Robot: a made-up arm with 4 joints. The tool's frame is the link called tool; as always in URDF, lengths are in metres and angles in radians.
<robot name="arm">
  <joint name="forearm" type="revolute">
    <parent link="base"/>
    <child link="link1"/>
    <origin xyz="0 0 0.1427" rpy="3.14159 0 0"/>
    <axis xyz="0 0 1"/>
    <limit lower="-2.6" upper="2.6"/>
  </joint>
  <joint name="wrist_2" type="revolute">
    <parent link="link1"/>
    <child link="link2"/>
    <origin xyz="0.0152 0.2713 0.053" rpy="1.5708 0 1.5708"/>
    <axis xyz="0 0 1"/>
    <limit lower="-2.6" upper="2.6"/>
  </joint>
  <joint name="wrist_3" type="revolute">
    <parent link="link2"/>
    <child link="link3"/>
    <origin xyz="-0.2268 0.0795 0.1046" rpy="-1.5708 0 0"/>
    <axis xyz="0 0 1"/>
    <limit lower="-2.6" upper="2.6"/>
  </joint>
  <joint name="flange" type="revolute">
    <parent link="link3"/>
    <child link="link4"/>
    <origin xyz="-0.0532 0.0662 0.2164" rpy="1.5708 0 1.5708"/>
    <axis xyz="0 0 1"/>
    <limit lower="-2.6" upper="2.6"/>
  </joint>
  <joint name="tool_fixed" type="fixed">
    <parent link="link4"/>
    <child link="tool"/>
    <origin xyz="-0.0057 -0.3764 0.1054" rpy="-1.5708 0 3.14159"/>
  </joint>
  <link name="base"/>
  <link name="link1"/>
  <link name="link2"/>
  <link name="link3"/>
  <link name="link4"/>
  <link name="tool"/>
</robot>
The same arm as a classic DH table. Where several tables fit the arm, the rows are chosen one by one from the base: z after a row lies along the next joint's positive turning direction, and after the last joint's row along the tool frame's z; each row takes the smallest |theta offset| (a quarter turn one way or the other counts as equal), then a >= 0, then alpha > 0; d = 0 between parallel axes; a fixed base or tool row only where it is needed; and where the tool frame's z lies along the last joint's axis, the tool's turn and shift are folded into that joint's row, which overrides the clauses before.
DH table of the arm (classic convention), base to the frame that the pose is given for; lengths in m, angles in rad. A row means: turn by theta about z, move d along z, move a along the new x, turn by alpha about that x. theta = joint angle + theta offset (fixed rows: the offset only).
base (fixed): d 0; theta0 0; a 0; alpha 3.1416
forearm: d -0.0897; theta0 1.5708; a 0.2713; alpha 1.5708
wrist_2: d 0.1198; theta0 0; a -0.2268; alpha -1.5708
wrist_3: d 0.2959; theta0 1.5708; a 0.0662; alpha 1.5708
flange: d 0.0522; theta0 0; a -0.0057; alpha 1.5708
tool (fixed): d 0.3764; theta0 3.1416; a 0; alpha 0
Joint limits (rad, base to tool): -2.6..2.6 -2.6..2.6 -2.6..2.6 -2.6..2.6

